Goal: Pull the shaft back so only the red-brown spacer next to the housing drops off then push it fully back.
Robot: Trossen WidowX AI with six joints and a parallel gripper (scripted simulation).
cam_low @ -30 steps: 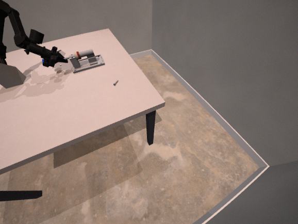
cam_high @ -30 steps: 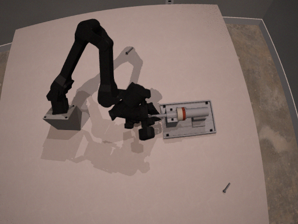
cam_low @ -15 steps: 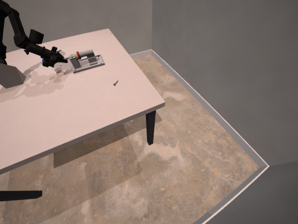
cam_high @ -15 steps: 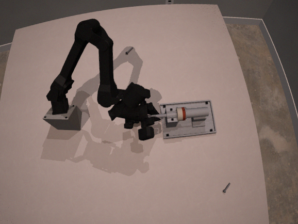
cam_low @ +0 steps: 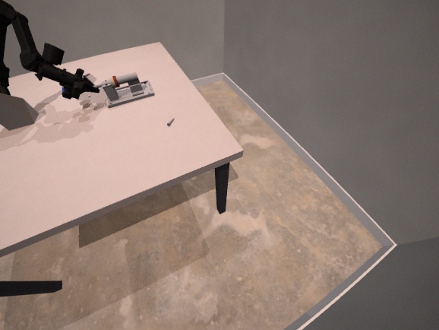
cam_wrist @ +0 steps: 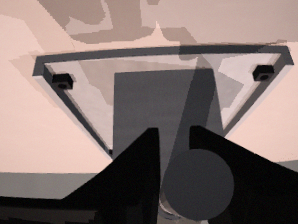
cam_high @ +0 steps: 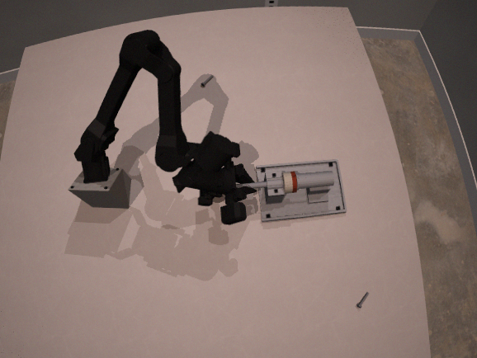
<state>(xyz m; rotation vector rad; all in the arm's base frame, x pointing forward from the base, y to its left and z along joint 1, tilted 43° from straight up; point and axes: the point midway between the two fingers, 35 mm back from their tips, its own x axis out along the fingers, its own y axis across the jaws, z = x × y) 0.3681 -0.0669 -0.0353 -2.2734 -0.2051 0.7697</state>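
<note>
Right now my hand is 60 mm short of the grey shaft. From my hand the other things lie so: red-brown spacer (120 mm ahead, 10 mm to the right); then blue screwdriver (180 mm behind, 220 mm to the left, 70 mm below); then cream spacer (90 mm ahead, 10 mm to the right).
</note>
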